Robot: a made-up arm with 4 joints. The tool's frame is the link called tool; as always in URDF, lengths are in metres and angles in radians.
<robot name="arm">
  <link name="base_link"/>
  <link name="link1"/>
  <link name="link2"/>
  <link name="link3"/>
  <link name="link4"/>
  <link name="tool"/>
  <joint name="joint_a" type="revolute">
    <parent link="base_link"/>
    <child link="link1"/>
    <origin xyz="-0.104 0.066 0.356" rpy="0 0 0"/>
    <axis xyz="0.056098 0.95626 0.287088"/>
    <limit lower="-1.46" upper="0.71" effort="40" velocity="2.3"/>
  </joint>
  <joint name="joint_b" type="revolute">
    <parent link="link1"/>
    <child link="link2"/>
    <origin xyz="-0.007 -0.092 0.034" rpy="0 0 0"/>
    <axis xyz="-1 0 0"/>
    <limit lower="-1.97" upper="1.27" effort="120" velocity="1.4"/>
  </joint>
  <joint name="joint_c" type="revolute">
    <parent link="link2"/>
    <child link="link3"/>
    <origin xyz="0.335 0.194 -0.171" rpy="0 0 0"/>
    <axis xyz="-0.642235 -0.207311 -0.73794"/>
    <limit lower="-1.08" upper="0.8" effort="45" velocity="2.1"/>
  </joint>
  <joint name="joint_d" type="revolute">
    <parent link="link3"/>
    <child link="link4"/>
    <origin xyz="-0.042 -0.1 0.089" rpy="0 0 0"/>
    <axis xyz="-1 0 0"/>
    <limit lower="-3.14" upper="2.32" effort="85" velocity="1.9"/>
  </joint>
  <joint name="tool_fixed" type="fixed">
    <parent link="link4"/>
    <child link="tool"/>
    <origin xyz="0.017 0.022 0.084" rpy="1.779 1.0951 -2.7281"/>
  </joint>
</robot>
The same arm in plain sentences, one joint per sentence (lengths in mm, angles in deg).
The arm has four revolute joints in a row. What follows holds with every joint at zero, and every direction is one of the base frame's.
The first joint sits 104.0 mm along -x and 66.0 mm along +y and 356.0 mm along +z from the base frame's origin and turns about the direction (0.056098, 0.95626, 0.287088), from -83.65 to 40.68 deg.
The second joint sits 7.0 mm along -x and 92.0 mm along -y and 34.0 mm along +z from the first joint and turns about -x, from -112.87 to 72.77 deg.
The third joint sits 335.0 mm along +x and 194.0 mm along +y and 171.0 mm along -z from the second joint and turns about the direction (-0.642235, -0.207311, -0.73794), from -61.88 to 45.84 deg.
The fourth joint sits 42.0 mm along -x and 100.0 mm along -y and 89.0 mm along +z from the third joint and turns about -x, from -179.91 to 132.93 deg.
The tool frame, which is the frame that the pose is given for, sits 17.0 mm along +x and 22.0 mm along +y and 84.0 mm along +z from the fourth joint; its axes are the base frame's turned by roll 101.93, pitch 62.74 and yaw -156.31 deg (as in URDF: about the fixed x, then y, then z).

